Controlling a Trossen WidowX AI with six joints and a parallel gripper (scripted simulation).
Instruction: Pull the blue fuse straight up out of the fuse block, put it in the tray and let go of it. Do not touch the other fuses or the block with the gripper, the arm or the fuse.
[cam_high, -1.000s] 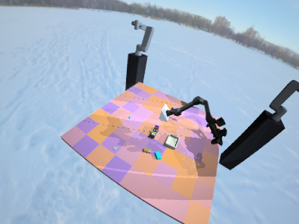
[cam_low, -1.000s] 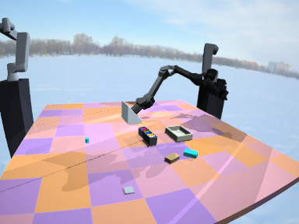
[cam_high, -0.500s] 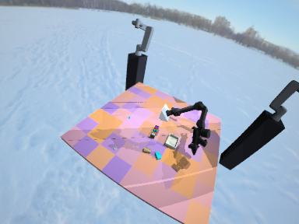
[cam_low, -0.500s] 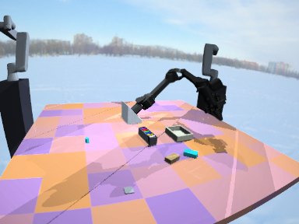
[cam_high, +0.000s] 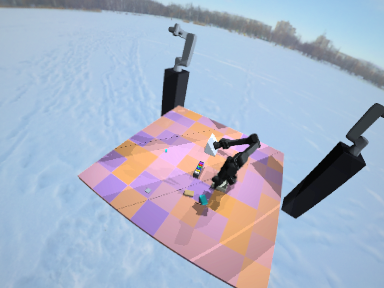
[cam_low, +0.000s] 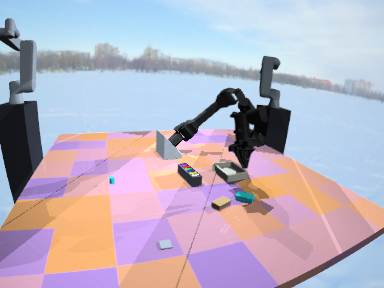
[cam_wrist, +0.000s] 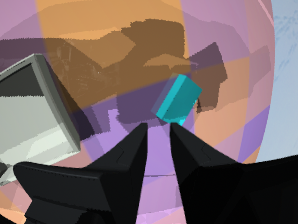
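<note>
My gripper tip is now 180 mm to the left of the blue fuse, 100 mm past it and 60 mm above it. Round my gripper tip: cyan block: 80 mm below, 70 mm ahead, 20 mm to the right; grey tray: 130 mm behind, 80 mm below; tan block: 120 mm to the right, 90 mm ahead, 80 mm below.
</note>
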